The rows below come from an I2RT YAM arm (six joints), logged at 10 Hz.
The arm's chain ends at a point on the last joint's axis. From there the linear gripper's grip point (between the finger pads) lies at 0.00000 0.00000 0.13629 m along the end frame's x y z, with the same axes.
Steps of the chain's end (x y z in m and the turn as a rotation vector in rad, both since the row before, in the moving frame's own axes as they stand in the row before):
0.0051, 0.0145, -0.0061, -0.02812, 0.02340, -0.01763
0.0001, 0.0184, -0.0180, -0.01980, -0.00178, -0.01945
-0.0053, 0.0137, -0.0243, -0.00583, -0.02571, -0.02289
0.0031, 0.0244, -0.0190, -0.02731, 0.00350, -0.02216
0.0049, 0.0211, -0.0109, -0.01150, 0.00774, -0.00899
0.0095, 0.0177, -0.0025, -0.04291, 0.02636, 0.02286
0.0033, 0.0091, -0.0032, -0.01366, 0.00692, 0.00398
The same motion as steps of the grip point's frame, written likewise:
0.0083, 0.0183, -0.0062, -0.02812, 0.02340, -0.01763
-0.0001, 0.0211, -0.0180, -0.01980, -0.00178, -0.01945
-0.0088, 0.0145, -0.0243, -0.00583, -0.02571, -0.02289
0.0036, 0.0281, -0.0191, -0.02731, 0.00350, -0.02216
0.0060, 0.0227, -0.0109, -0.01150, 0.00774, -0.00899
0.0130, 0.0236, -0.0027, -0.04291, 0.02636, 0.02286
0.0042, 0.0110, -0.0032, -0.01366, 0.00692, 0.00398

